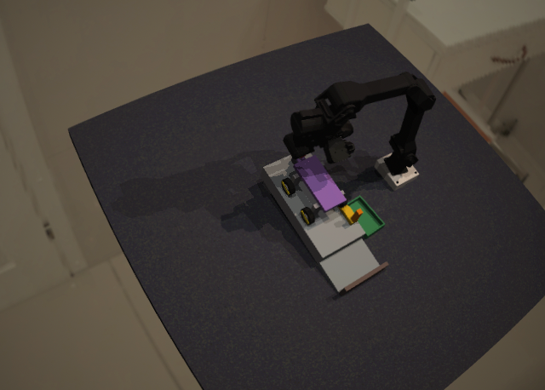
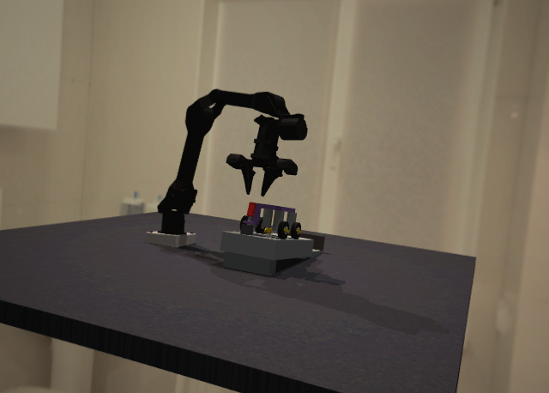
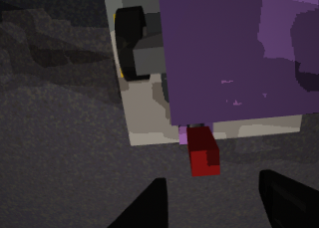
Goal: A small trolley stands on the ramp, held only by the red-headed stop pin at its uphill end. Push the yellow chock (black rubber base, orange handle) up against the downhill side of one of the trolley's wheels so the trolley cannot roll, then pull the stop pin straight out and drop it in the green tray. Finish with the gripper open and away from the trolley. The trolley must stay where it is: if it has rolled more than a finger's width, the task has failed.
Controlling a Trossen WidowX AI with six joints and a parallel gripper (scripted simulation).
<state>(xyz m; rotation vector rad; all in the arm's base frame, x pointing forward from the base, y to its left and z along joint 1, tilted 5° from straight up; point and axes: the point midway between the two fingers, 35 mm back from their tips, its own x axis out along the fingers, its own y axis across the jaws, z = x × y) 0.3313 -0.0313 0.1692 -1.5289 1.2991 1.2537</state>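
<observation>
My gripper tip is 20 mm to the left of the red-headed stop pin and 60 mm above it. From my gripper tip the other things lie so: grey ramp (90 mm to the left, 140 mm below); purple trolley (90 mm to the left, 80 mm below); yellow chock (70 mm behind, 170 mm to the left, 100 mm below).
</observation>
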